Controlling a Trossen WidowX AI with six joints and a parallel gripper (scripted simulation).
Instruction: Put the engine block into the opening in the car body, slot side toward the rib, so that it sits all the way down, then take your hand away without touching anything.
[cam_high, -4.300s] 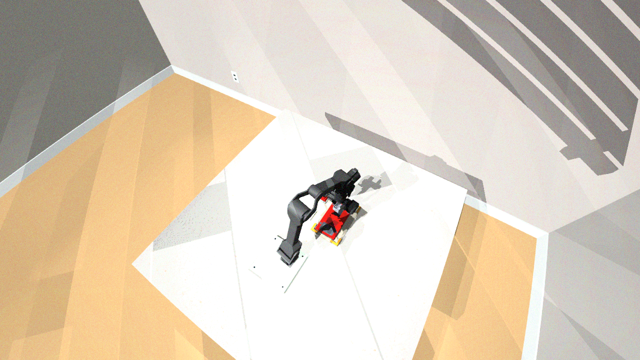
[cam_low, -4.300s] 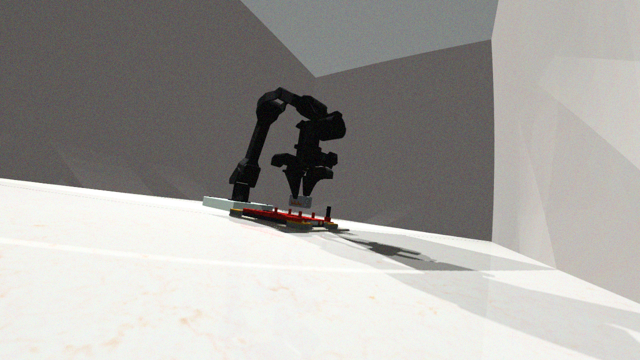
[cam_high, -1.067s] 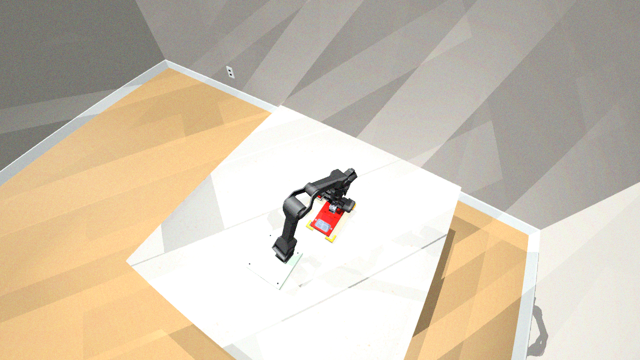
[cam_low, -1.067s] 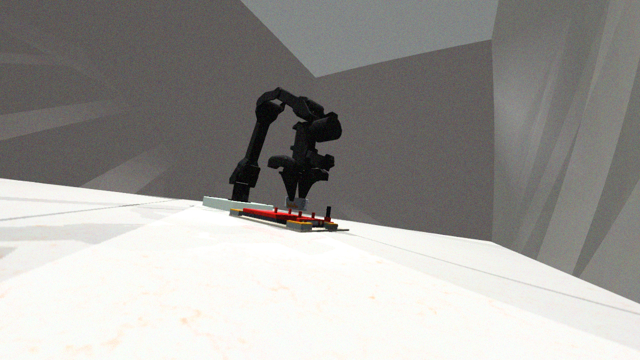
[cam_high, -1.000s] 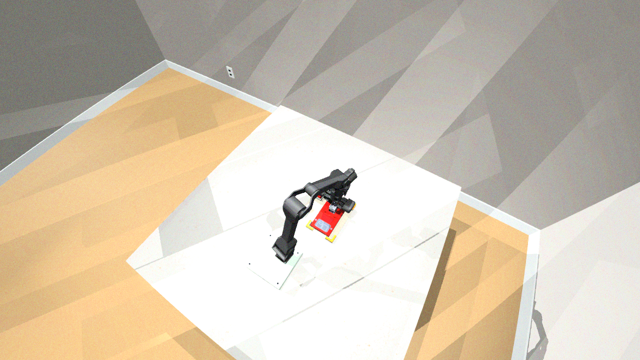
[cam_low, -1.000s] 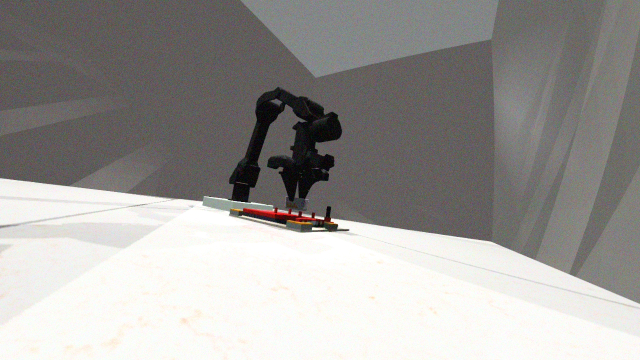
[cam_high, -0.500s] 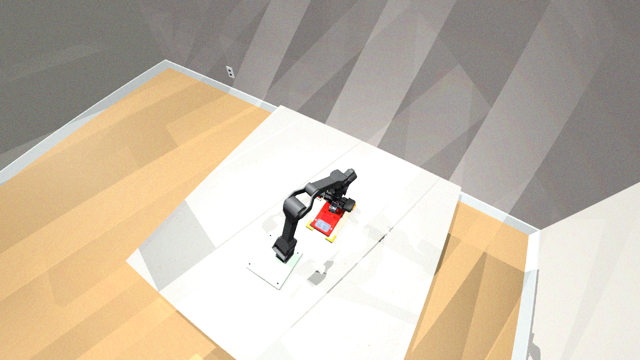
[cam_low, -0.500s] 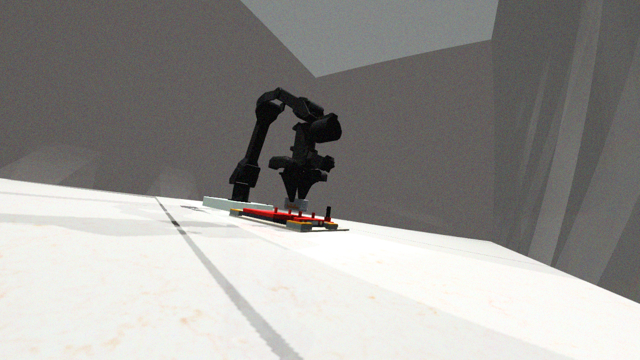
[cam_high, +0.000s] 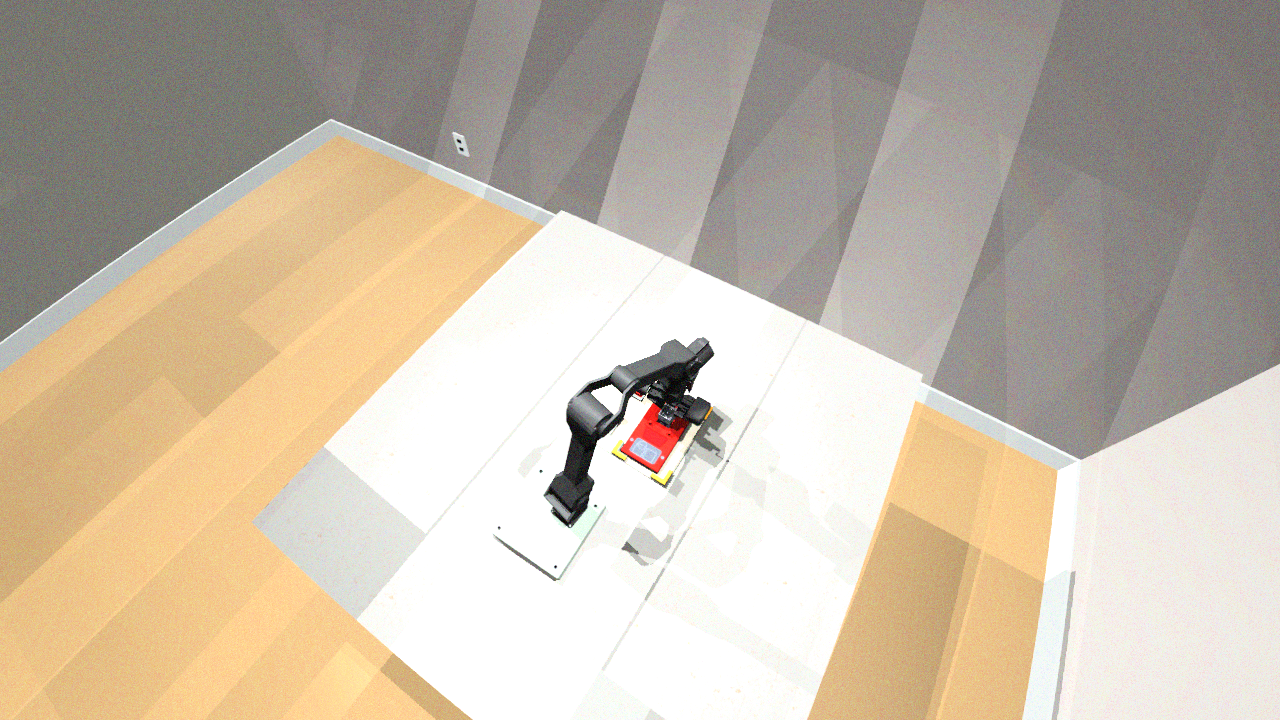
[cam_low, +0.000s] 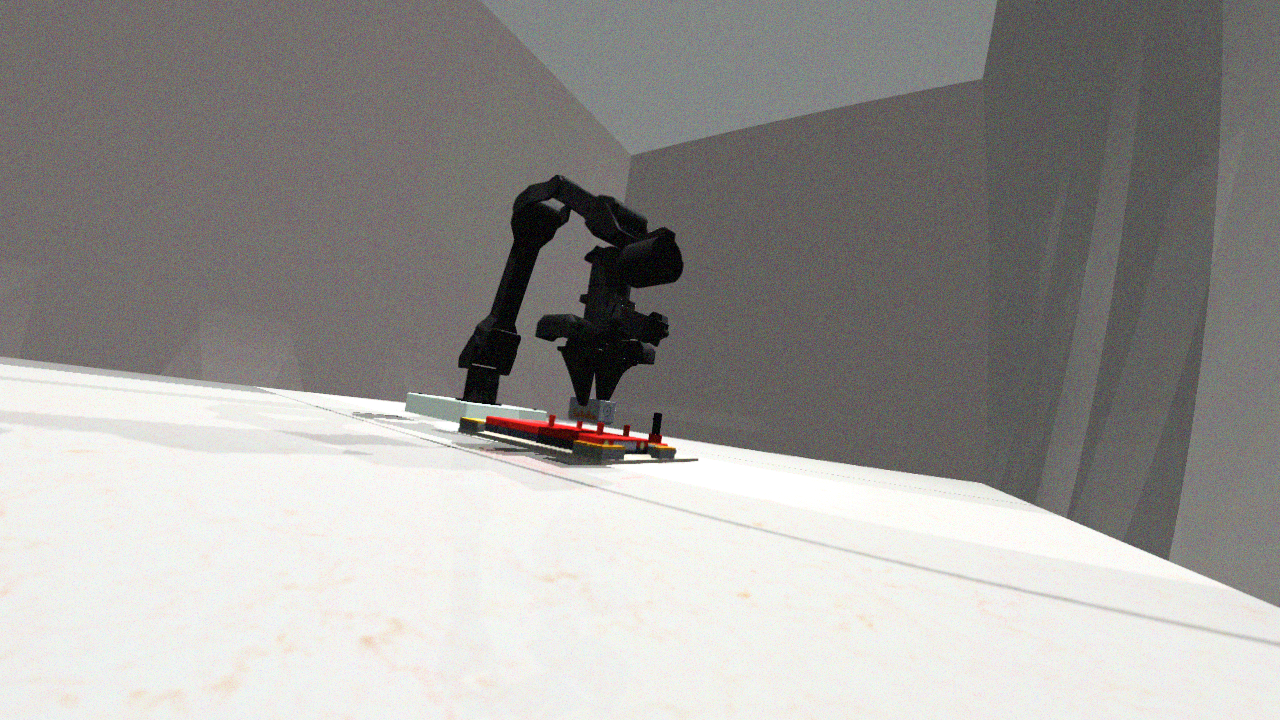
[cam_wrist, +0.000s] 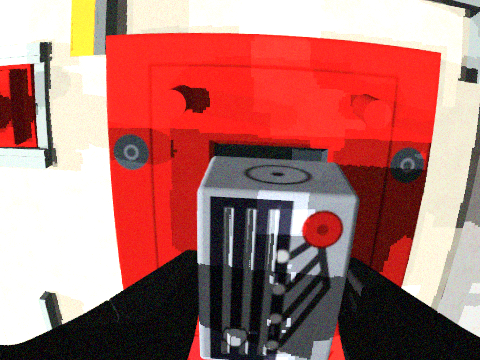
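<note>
Right now my gripper tip is 20 mm short of the black peg, 110 mm to the right of it and 20 mm above it. Round my gripper tip: engine block 10 mm below.
</note>
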